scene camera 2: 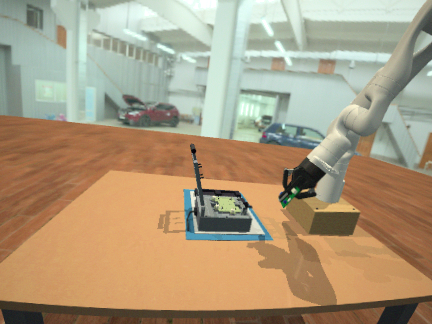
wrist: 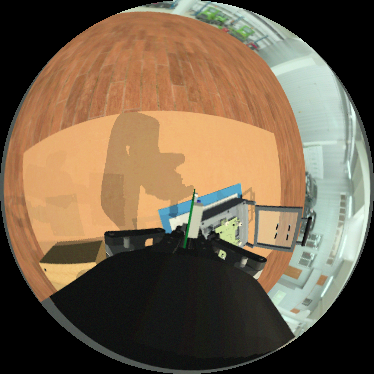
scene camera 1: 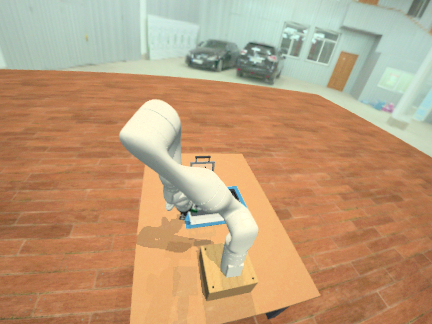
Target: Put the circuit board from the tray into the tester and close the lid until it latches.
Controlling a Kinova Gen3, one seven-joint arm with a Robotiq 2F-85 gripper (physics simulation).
Labels:
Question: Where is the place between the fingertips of the gripper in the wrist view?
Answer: At 188, 230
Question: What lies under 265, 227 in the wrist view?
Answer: A tester lid.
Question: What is the gripper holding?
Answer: A green circuit board.

